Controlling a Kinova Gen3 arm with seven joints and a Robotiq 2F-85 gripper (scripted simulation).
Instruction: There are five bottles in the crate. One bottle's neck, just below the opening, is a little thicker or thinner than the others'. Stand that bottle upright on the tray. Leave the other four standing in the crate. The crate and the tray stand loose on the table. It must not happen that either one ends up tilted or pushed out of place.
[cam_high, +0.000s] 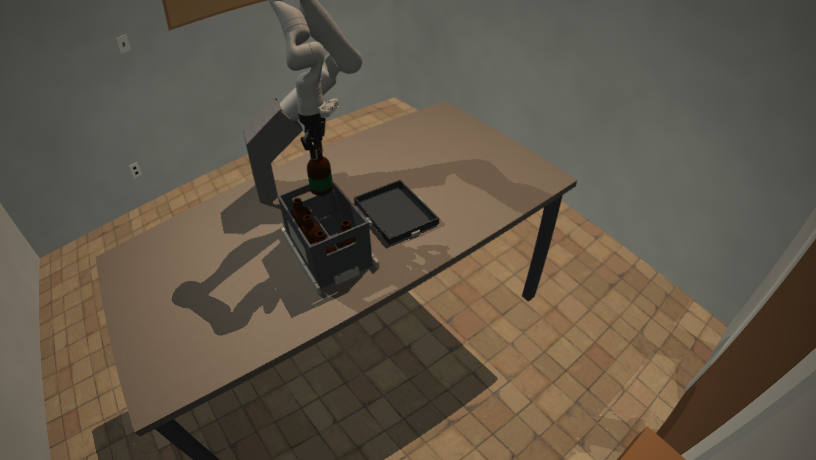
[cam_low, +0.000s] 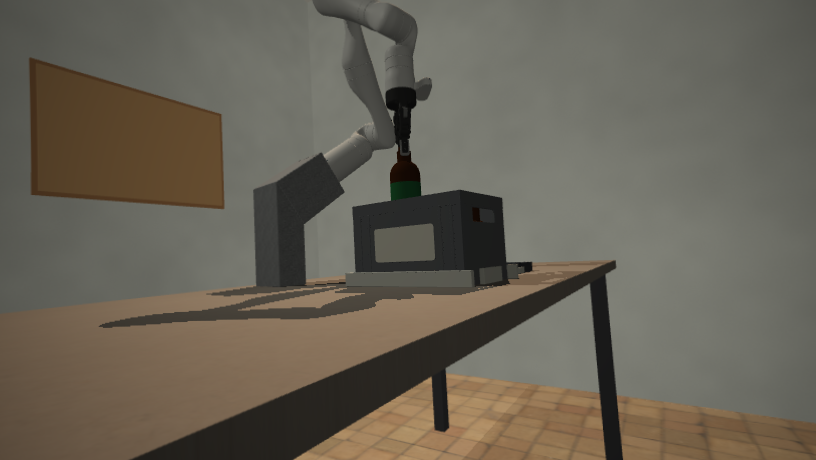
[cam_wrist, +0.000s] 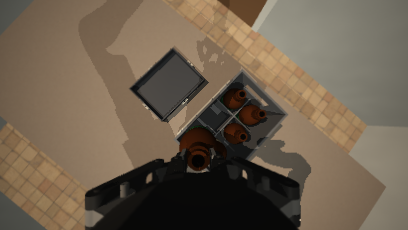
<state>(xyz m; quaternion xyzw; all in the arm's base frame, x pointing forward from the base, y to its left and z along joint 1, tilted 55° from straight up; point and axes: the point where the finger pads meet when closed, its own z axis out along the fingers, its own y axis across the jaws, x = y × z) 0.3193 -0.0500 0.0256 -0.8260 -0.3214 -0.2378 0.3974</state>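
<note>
My hand is 7 cm above the glass bottle. Round my hand: dark tray: 4 cm ahead, 23 cm to the left, 30 cm below; crate: 9 cm ahead, 4 cm to the right, 23 cm below.
</note>
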